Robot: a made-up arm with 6 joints. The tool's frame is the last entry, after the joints. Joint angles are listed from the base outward. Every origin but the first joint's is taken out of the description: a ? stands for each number. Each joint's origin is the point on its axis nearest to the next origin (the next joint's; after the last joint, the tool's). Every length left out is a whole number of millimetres.
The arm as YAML. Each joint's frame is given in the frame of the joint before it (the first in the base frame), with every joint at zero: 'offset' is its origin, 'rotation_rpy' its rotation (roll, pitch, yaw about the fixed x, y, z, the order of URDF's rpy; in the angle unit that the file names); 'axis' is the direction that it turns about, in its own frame. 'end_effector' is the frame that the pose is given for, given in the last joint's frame.
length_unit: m
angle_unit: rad
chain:
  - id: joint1
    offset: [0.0, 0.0, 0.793]
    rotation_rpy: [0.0, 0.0, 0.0]
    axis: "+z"
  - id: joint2
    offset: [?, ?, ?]
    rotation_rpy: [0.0, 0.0, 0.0]
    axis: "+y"
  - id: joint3
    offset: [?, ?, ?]
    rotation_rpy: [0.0, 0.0, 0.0]
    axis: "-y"
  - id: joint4
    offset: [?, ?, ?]
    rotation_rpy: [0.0, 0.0, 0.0]
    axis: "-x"
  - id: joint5
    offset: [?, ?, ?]
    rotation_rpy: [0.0, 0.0, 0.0]
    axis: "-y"
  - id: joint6
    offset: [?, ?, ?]
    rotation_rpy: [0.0, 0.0, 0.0]
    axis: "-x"
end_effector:
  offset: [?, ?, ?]
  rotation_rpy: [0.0, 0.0, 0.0]
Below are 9 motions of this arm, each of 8 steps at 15 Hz.
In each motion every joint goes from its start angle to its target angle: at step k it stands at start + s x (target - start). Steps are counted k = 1, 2, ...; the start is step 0. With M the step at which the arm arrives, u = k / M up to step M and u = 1 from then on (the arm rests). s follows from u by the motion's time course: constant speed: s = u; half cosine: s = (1 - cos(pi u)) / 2; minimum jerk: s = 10 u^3 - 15 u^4 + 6 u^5.
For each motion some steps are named. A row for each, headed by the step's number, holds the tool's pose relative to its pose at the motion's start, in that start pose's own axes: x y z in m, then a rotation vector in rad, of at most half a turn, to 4 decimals.
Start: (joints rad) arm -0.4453 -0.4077 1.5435 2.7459 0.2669 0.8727
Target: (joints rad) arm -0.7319 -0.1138 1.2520 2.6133 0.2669 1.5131
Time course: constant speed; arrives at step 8
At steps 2, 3, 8:
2: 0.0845 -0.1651 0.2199 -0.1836 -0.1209 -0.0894
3: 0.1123 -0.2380 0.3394 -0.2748 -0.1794 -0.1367
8: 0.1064 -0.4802 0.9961 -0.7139 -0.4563 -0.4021

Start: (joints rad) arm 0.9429 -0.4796 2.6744 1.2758 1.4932 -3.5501
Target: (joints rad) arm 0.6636 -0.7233 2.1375 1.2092 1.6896 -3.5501
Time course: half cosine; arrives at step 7
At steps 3, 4, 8:
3: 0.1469 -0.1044 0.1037 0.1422 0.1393 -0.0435
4: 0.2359 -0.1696 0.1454 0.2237 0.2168 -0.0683
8: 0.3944 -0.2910 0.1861 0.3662 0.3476 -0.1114

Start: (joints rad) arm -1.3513 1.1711 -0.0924 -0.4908 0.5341 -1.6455
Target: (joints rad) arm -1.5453 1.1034 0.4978 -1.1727 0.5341 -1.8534
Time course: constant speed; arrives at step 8
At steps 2, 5, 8:
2: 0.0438 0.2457 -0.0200 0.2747 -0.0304 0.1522
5: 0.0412 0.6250 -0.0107 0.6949 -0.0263 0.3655
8: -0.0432 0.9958 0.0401 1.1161 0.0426 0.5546

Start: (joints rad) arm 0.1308 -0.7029 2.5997 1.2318 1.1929 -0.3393
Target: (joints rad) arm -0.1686 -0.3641 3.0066 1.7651 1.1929 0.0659
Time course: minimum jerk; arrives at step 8
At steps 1, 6, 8:
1: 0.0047 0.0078 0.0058 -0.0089 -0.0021 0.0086
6: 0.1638 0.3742 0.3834 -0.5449 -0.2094 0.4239
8: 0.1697 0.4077 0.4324 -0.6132 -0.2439 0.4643

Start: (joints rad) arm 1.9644 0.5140 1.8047 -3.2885 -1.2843 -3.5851
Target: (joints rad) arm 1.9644 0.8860 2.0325 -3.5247 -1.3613 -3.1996
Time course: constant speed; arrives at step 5
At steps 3, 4, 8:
3: -0.3192 -0.0820 -0.0037 -0.2121 -0.0092 -0.1467
4: -0.4260 -0.1033 0.0065 -0.2864 -0.0054 -0.1968
8: -0.5324 -0.1214 0.0223 -0.3624 0.0019 -0.2472

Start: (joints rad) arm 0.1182 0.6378 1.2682 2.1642 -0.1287 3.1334
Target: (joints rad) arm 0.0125 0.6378 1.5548 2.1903 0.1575 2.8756
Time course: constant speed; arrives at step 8
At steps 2, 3, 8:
2: -0.0099 0.0598 0.0813 0.0461 0.0161 0.0489
3: -0.0178 0.0901 0.1208 0.0673 0.0255 0.0726
8: -0.0859 0.2431 0.3038 0.1544 0.0850 0.1804

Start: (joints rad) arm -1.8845 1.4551 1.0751 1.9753 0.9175 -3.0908
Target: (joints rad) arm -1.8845 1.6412 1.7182 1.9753 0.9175 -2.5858
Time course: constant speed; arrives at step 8
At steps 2, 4, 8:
2: -0.0391 0.1001 0.0253 -0.2096 -0.0520 0.0584
4: -0.0882 0.1963 0.0341 -0.4188 -0.1117 0.1105
8: -0.2125 0.3701 0.0017 -0.8344 -0.2541 0.1947

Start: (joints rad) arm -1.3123 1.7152 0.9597 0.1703 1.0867 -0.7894
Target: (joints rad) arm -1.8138 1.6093 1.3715 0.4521 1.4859 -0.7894
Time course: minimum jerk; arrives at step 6
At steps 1, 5, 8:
1: 0.0129 -0.0171 0.0460 -0.0133 -0.0277 0.0148
5: -0.0642 -0.3189 1.3228 -0.5470 -0.5988 0.4088
8: -0.0815 -0.3225 1.3700 -0.5734 -0.6129 0.4241

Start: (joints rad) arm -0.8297 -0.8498 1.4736 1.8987 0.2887 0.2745
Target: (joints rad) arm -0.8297 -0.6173 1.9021 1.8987 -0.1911 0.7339
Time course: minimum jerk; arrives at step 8
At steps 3, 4, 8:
3: -0.0123 -0.0040 -0.0274 -0.1375 0.1576 0.0025
4: -0.0312 -0.0073 -0.0473 -0.2438 0.2865 0.0182
8: -0.1006 -0.0142 -0.0819 -0.4558 0.5699 0.0982

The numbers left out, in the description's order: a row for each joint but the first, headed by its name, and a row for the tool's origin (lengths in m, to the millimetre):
joint2: 0.152 0.0 0.0
joint3: 0.0 0.0 1.0
joint4: 1.227 0.0 0.235
joint5: 0.0 0.0 0.0
joint6: 0.186 0.0 0.0
tool: 0.0 0.0 0.0

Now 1 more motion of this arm.
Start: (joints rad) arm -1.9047 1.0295 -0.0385 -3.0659 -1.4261 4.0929
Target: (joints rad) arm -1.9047 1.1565 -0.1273 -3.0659 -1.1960 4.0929
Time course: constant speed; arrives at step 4
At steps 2, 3, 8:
2: -0.1241 0.1209 -0.0733 0.0080 0.1279 0.1822
3: -0.1924 0.1769 -0.1063 0.0120 0.1916 0.2735
8: -0.2644 0.2295 -0.1368 0.0159 0.2551 0.3650

